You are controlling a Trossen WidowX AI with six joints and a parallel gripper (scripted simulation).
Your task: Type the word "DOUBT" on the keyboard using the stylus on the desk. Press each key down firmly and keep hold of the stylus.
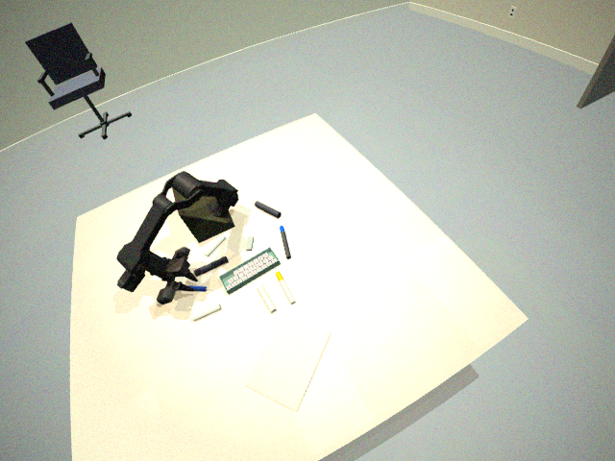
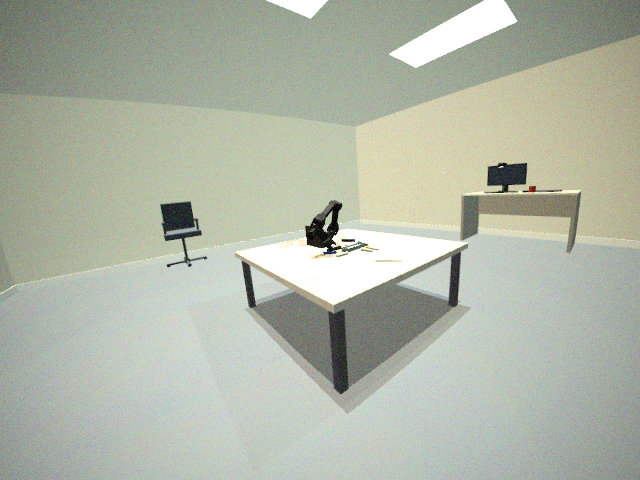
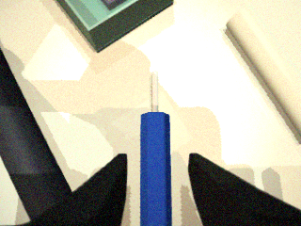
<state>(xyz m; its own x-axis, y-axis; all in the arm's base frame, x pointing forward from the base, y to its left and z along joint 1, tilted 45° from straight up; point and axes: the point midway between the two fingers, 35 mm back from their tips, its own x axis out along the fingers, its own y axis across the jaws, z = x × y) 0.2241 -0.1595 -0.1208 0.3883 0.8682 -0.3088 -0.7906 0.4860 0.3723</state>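
Right now my gripper tip is 2 cm above the blue stylus, 1 cm to the right of it and 1 cm short of it. Also, from my gripper tip: cream pad (36 cm ahead, 14 cm to the left, 2 cm below); then yellow-capped marker (24 cm to the left, 16 cm ahead, 2 cm below); then grey stylus tip (4 cm to the left, 3 cm ahead, 2 cm below).
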